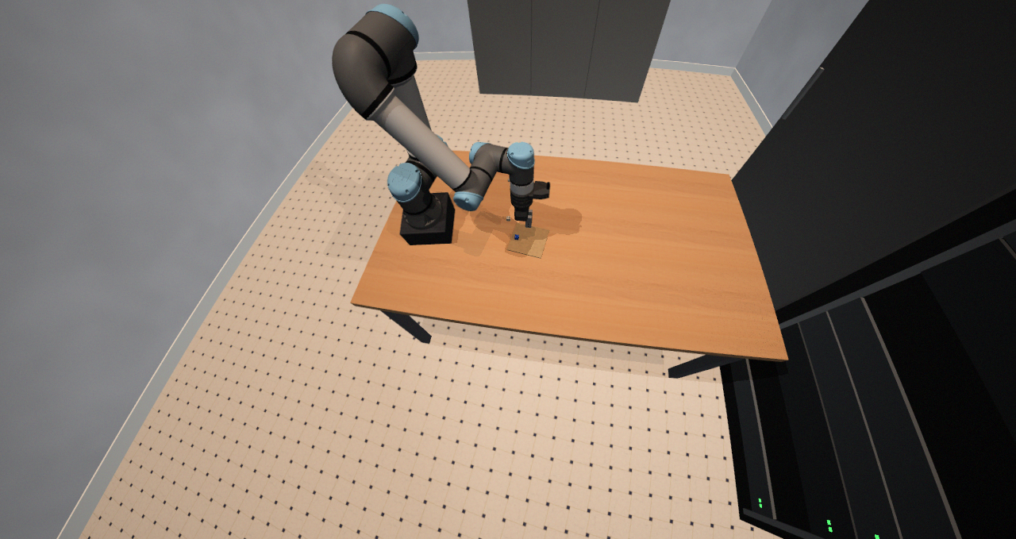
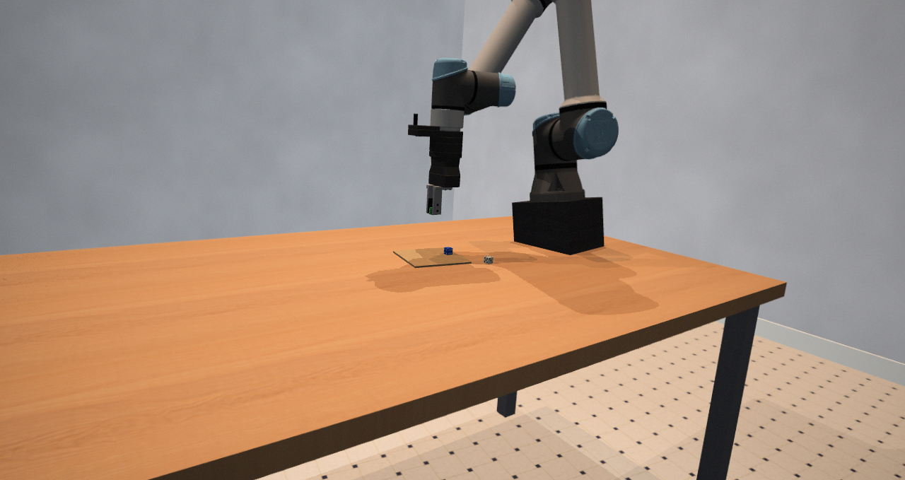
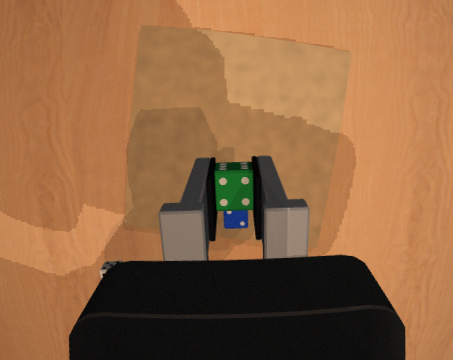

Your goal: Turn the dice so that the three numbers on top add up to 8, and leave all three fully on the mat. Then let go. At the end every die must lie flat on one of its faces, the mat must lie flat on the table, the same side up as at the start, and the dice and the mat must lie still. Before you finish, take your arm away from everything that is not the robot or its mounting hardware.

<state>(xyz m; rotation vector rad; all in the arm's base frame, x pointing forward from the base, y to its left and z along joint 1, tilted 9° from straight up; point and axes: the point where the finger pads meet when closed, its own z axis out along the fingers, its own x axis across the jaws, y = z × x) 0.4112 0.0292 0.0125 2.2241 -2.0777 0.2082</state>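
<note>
The mat lies 12 cm below my hand. Round my hand: white die 12 cm below, 10 cm behind, 9 cm to the left; green die 1 cm below; blue die 11 cm below, 5 cm behind.
</note>
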